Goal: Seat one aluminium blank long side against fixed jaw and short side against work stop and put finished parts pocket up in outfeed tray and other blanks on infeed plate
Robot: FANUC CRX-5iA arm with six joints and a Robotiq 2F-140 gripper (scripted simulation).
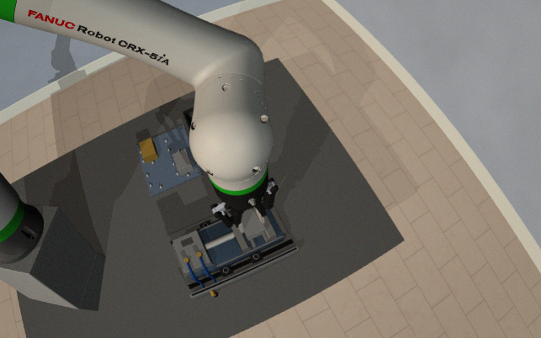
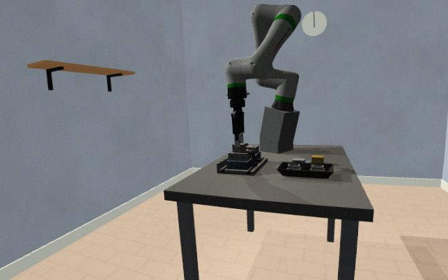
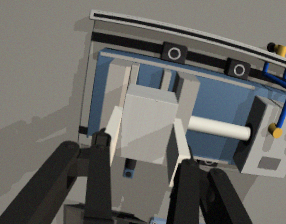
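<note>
The white rod is 80 mm below my hand, 80 mm behind it and 20 mm to the left of it. Also, from my hand: brass blank (400 mm to the left, 130 mm below, 120 mm behind); vise (120 mm below, 60 mm behind, 20 mm to the left).
</note>
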